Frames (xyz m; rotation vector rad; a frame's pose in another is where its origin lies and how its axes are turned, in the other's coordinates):
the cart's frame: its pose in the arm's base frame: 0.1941 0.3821 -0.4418 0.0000 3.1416 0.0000
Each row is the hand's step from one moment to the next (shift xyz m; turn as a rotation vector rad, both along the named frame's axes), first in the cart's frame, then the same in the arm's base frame.
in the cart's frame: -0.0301 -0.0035 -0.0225 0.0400 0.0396 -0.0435
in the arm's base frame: 0.0301 -0.0035 0.0225 -0.0400 0.0396 0.0435
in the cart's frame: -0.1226 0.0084 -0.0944 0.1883 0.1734 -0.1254
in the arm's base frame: 0.1226 0.0084 0.0944 -0.1883 0.1734 0.1254
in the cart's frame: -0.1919 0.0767 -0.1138 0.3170 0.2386 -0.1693
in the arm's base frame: 0.1919 0.0767 0.1138 -0.3170 0.2386 0.1693
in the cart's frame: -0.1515 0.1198 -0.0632 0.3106 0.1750 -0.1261
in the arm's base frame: 0.1515 0.1198 0.0632 -0.3106 0.1750 0.1261
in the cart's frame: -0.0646 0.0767 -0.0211 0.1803 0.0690 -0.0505
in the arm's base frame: 0.0646 0.0767 0.0211 -0.1803 0.0690 0.0505
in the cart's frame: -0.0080 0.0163 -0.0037 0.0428 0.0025 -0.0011
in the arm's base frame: 0.0080 0.0163 0.0037 -0.0428 0.0025 0.0011
